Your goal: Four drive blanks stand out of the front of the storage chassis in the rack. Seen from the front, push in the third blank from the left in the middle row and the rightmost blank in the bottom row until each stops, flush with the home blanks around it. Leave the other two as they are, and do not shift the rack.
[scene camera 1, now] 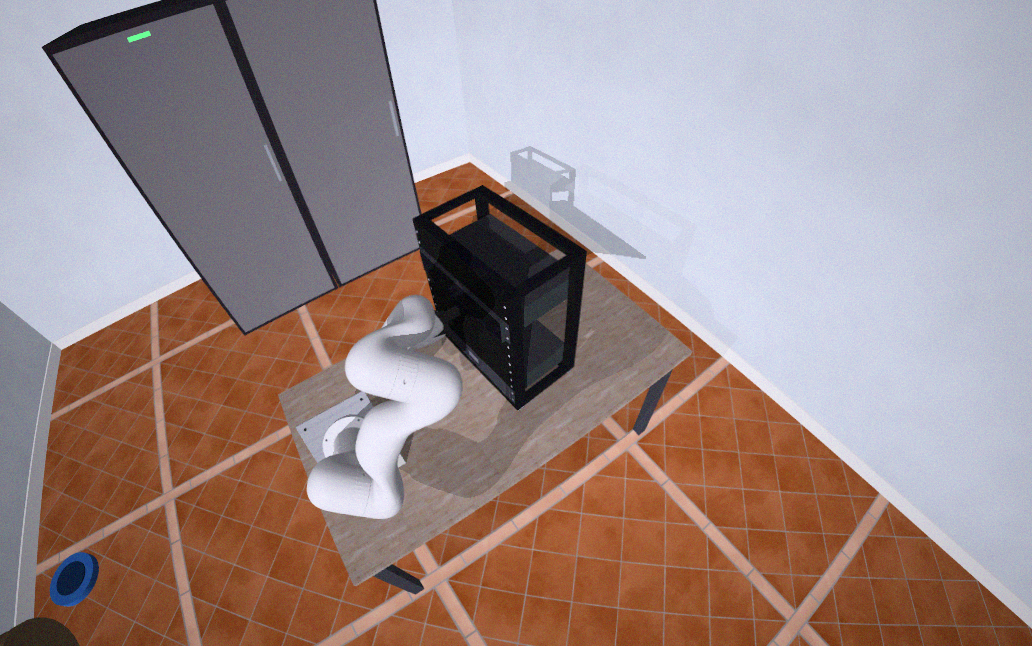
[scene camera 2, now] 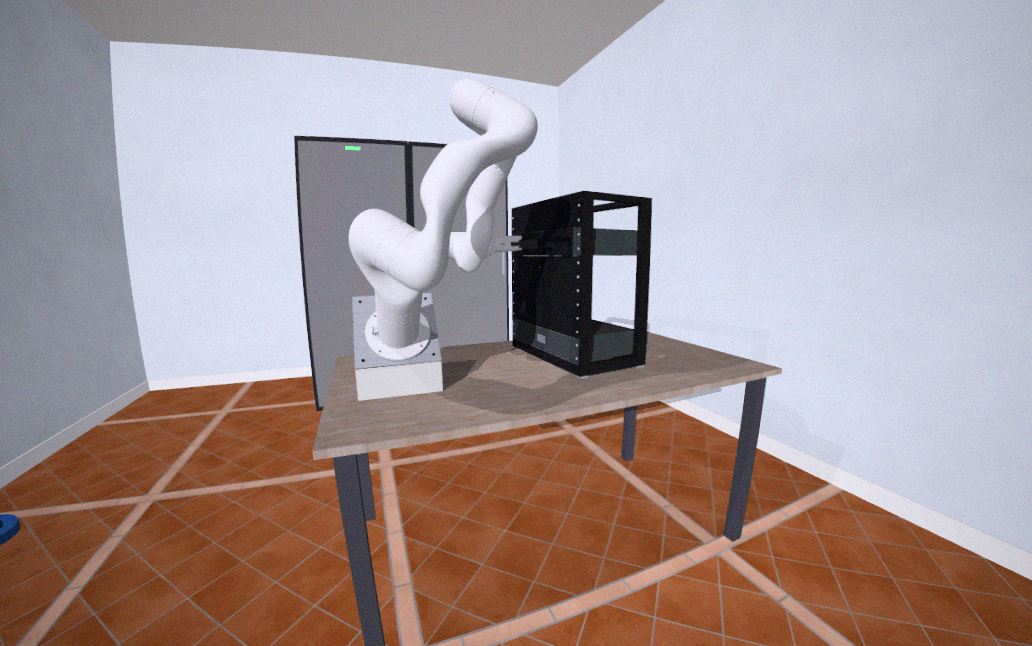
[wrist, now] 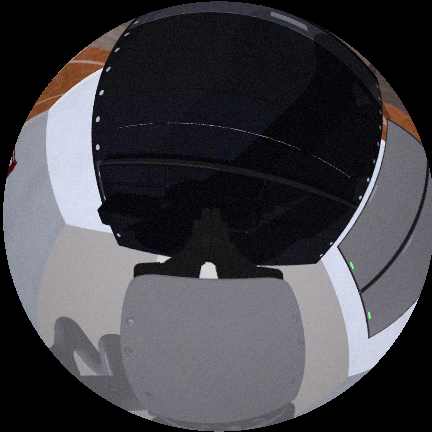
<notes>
I see a black rack (scene camera 1: pixel 501 282).
The black rack shows as well in scene camera 2 (scene camera 2: pixel 552 319) and in the wrist view (wrist: pixel 283 206).
</notes>
